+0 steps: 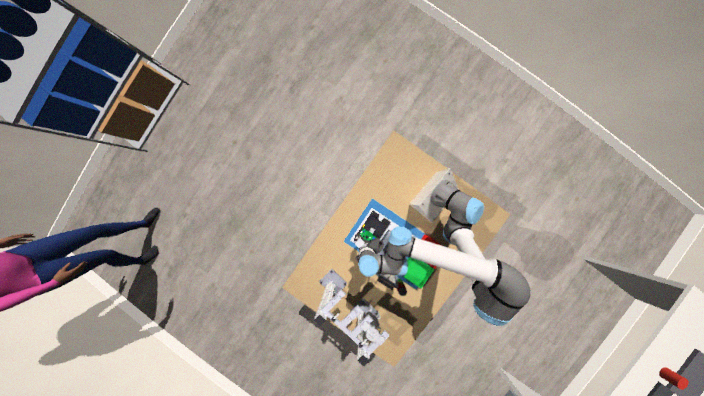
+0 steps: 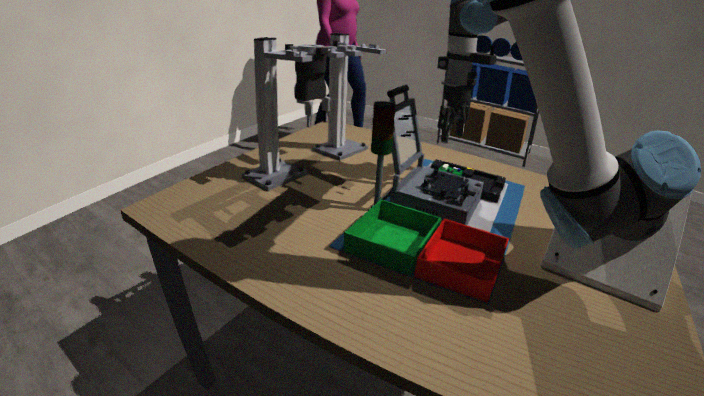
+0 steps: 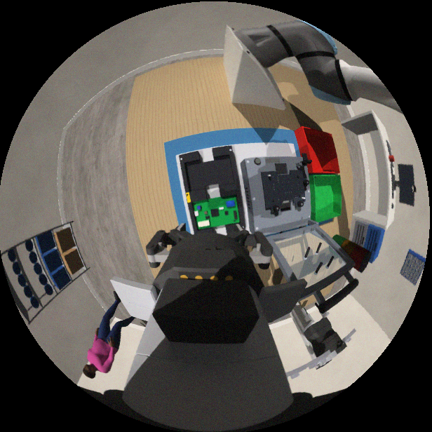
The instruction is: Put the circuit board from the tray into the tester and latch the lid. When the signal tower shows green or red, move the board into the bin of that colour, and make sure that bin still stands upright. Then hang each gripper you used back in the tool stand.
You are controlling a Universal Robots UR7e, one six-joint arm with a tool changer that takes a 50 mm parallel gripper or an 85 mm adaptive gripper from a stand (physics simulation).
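Frame: origin at the arm's base, x right, y up, z back, level; centimetres.
Seen in the pictures: arm's base, origin of the base link: [image 1: 439,192].
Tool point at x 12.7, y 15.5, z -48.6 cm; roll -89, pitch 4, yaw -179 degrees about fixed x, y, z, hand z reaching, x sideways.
Pixels of each thing's middle, then the offset from my tool point to it. "spot": a spot on its surface instead.
- green circuit board, body centre: [image 2: 448,173] [image 1: 367,237] dy -27.5, dx -0.9, dz +1.4 cm
- black tray, surface spot: [image 2: 487,183] spot: dy -28.0, dx +1.8, dz +12.6 cm
- grey tester, surface spot: [image 2: 432,202] spot: dy -24.0, dx -26.1, dz +7.9 cm
- signal tower, surface spot: [image 2: 383,127] spot: dy -8.5, dx -30.8, dz -3.4 cm
- green bin, body centre: [image 2: 394,234] [image 1: 416,270] dy -27.3, dx -37.7, dz +5.5 cm
- red bin, body centre: [image 2: 464,257] [image 1: 429,251] dy -27.3, dx -35.8, dz +20.4 cm
- lid's handle, body centre: [image 2: 398,90] dy -3.0, dx -19.1, dz -7.2 cm
The green circuit board [image 1: 367,235] [image 2: 451,170] [image 3: 217,212] lies in the black tray [image 2: 487,183] [image 3: 210,172]. My gripper [image 2: 452,122] [image 3: 212,231] is open and empty, above the table at the board's end of the tray. The grey tester [image 2: 432,202] [image 3: 253,212] stands beside the tray with an empty nest; its lid [image 2: 407,135] [image 3: 295,245] is raised. The signal tower [image 2: 383,127] [image 3: 352,253] looks unlit. The green bin [image 1: 419,272] [image 2: 390,235] [image 3: 325,197] and the red bin [image 2: 462,255] [image 3: 317,150] stand upright side by side.
The tool stand [image 1: 327,300] [image 2: 267,100] is at the table's end, with another gripper [image 2: 310,82] [image 3: 322,336] hanging in it. The lid's handle [image 2: 398,91] [image 3: 340,296] sticks up near the signal tower. A person [image 1: 17,270] [image 2: 338,22] [image 3: 101,352] stands away from the table.
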